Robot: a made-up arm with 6 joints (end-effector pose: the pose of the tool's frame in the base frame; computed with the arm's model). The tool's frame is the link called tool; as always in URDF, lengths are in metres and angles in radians. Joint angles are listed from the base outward.
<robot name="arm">
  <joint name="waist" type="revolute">
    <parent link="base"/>
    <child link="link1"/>
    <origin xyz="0 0 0.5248" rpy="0 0 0"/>
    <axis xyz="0 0 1"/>
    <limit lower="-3.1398" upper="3.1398" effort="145" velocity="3.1"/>
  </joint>
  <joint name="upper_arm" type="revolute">
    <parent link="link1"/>
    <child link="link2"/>
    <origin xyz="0 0 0" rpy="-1.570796 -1.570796 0"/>
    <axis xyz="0 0 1"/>
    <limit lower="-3.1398" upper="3.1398" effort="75" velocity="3"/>
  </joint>
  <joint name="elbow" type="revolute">
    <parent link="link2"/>
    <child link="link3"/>
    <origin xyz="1.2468 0 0" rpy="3.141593 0 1.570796"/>
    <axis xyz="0 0 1"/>
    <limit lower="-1.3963" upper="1.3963" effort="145" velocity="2.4"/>
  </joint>
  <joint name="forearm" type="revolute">
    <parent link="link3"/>
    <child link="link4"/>
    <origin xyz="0 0 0" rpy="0 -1.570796 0"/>
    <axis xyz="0 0 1"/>
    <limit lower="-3.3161" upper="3.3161" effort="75" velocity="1.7"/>
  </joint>
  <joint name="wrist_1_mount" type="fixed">
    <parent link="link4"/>
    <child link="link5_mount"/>
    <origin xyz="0 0 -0.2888" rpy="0 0 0"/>
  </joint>
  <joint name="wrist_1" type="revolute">
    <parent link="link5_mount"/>
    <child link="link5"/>
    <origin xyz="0 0 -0.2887" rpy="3.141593 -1.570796 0"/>
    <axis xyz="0 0 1"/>
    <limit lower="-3.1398" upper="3.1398" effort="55" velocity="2.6"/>
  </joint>
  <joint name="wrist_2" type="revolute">
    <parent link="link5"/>
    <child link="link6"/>
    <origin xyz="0 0 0.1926" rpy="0 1.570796 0"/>
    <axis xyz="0 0 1"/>
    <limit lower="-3.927" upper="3.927" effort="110" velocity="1"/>
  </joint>
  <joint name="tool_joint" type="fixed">
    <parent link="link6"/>
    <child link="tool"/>
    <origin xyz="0 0 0" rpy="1.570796 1.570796 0"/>
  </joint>
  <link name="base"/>
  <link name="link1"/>
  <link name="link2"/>
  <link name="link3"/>
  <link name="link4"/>
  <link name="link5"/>
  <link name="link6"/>
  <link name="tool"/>
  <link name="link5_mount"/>
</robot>
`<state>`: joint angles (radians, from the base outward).
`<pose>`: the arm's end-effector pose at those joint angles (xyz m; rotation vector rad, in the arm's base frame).
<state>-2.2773 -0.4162 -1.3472 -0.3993 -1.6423 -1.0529</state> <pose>0.0074 0.2820 1.1572 -2.3594 -0.2211 0.8008</pose>
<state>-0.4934 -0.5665 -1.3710 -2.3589 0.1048 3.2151</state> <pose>-0.2581 0.2939 1.0666 -0.5923 1.0270 -0.1238</pose>
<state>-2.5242 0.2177 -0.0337 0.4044 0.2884 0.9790</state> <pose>-0.7935 -0.3462 1.6719 -0.6220 1.5858 -1.9522</pose>
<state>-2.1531 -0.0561 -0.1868 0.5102 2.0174 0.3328</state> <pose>-0.4236 -0.3376 1.7876 -2.1223 -0.5132 -1.1310</pose>
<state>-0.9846 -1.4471 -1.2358 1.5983 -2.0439 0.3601</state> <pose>-0.3900 0.5969 0.9880 -0.0646 2.2953 -1.9477</pose>
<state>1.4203 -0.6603 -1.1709 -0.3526 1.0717 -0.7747</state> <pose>0.1347 -0.3172 1.1693 1.2624 0.1834 1.2131</pose>
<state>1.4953 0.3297 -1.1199 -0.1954 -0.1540 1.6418</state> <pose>0.2213 0.4209 1.1267 -2.0995 0.2445 2.1617</pose>
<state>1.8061 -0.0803 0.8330 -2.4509 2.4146 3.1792</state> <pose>-0.2260 0.3058 2.1497 -1.1160 0.9331 0.7616</pose>
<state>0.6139 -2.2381 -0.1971 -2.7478 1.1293 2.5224</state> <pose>-1.0630 -0.5316 0.3015 0.8544 -0.7827 0.4286</pose>
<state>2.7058 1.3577 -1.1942 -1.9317 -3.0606 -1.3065</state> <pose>-0.6075 0.2078 0.6171 0.5506 -0.9763 2.3948</pose>
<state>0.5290 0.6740 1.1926 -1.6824 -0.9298 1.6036</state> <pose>1.1759 0.7122 1.6190 -0.0217 -0.6042 1.4411</pose>
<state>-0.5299 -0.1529 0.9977 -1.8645 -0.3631 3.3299</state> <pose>0.2128 -0.0601 2.2091 -1.7899 -0.8730 -1.0153</pose>
